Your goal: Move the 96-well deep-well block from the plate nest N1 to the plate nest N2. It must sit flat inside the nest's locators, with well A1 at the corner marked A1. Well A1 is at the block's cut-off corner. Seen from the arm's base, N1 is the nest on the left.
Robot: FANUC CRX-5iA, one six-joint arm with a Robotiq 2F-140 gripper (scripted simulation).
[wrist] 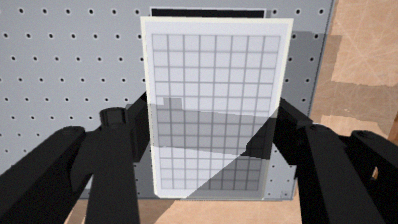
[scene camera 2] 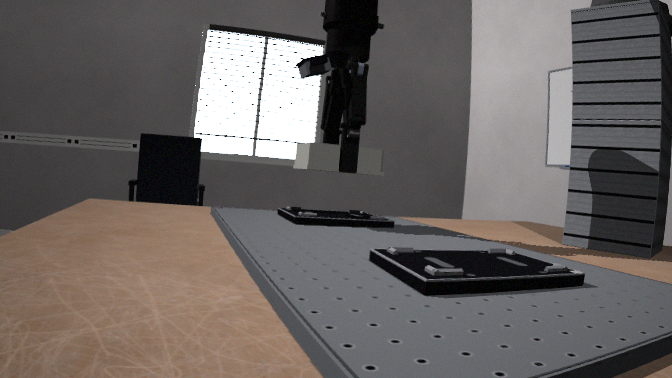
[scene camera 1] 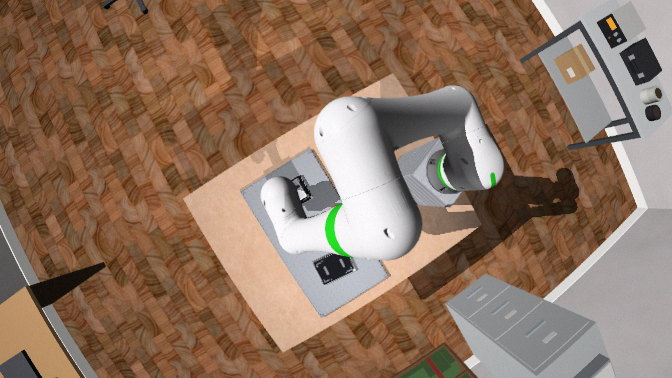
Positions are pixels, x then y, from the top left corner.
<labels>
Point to a black nest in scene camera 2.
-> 483, 265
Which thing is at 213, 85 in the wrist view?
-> A white deep-well block.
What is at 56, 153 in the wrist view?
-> My gripper.
</labels>
